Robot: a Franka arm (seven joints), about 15 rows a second.
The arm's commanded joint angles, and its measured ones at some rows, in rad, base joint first. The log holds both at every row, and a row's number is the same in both.
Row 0, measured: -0.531, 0.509, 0.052, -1.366, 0.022, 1.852, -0.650
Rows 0 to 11, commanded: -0.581, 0.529, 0.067, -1.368, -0.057, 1.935, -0.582; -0.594, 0.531, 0.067, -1.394, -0.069, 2.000, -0.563; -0.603, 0.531, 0.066, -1.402, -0.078, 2.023, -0.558; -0.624, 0.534, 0.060, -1.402, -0.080, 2.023, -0.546; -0.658, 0.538, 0.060, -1.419, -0.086, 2.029, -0.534; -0.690, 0.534, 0.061, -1.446, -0.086, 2.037, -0.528; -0.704, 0.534, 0.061, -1.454, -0.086, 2.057, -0.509; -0.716, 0.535, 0.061, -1.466, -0.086, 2.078, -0.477; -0.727, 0.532, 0.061, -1.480, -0.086, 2.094, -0.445; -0.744, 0.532, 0.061, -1.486, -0.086, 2.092, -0.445; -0.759, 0.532, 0.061, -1.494, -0.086, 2.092, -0.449; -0.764, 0.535, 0.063, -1.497, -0.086, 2.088, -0.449
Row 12, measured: -0.743, 0.549, 0.044, -1.463, -0.066, 2.066, -0.484
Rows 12 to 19, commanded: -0.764, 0.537, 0.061, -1.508, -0.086, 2.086, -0.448; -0.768, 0.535, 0.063, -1.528, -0.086, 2.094, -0.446; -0.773, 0.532, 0.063, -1.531, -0.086, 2.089, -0.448; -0.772, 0.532, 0.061, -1.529, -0.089, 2.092, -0.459; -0.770, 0.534, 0.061, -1.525, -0.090, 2.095, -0.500; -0.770, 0.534, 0.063, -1.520, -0.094, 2.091, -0.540; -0.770, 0.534, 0.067, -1.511, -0.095, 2.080, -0.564; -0.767, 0.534, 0.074, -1.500, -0.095, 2.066, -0.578
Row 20, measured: -0.757, 0.549, 0.049, -1.499, -0.071, 2.071, -0.540
